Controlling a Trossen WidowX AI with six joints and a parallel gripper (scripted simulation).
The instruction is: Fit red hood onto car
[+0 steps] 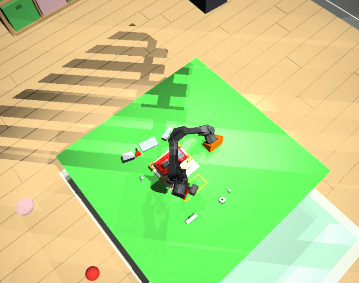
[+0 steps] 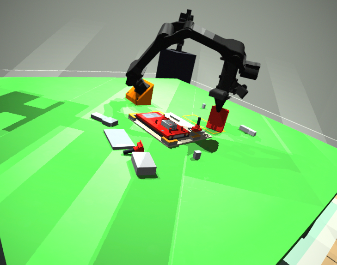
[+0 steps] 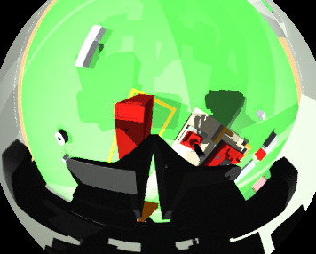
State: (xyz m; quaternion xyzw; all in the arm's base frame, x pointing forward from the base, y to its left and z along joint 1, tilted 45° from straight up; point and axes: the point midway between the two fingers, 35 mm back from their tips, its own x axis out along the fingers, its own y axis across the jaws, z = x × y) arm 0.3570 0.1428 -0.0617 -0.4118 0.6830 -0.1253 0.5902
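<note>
Now: the red hood 1 cm behind my gripper tip, 1 cm to the left of it and 3 cm below it. The rest, counted from my gripper tip: grey engine block: 3 cm behind, 21 cm to the right, 6 cm below.
</note>
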